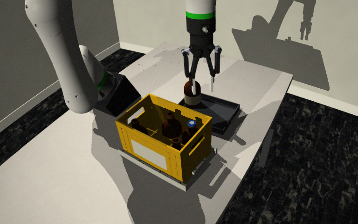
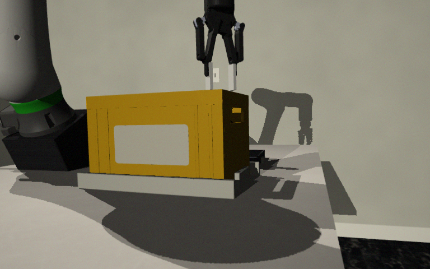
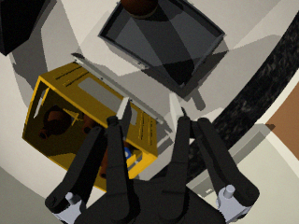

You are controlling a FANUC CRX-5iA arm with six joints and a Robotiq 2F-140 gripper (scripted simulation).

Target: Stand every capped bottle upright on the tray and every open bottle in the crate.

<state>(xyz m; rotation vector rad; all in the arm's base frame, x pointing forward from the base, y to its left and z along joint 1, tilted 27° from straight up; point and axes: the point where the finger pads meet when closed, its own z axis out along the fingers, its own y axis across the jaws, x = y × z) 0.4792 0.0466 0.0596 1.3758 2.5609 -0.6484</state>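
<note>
My hand is 80 mm past the yellow crate, 170 mm to the left of it and 140 mm above it. The rest, counted from my hand: dark tray: 30 mm behind, 110 mm to the left, 210 mm below.
</note>
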